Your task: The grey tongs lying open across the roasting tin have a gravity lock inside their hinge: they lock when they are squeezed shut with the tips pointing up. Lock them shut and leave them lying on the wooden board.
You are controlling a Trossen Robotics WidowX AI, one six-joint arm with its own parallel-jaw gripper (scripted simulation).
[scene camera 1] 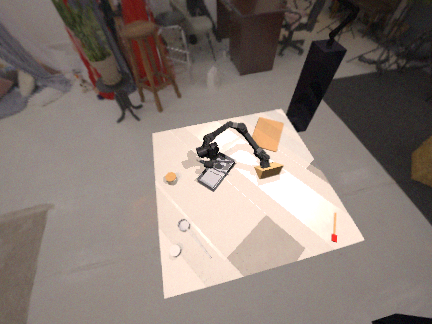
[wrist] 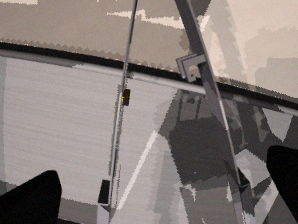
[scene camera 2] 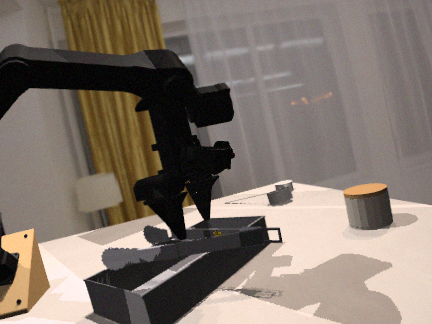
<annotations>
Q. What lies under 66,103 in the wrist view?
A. A roasting tin.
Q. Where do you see a wooden board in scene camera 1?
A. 267,133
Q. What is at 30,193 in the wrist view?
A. My gripper.
</annotations>
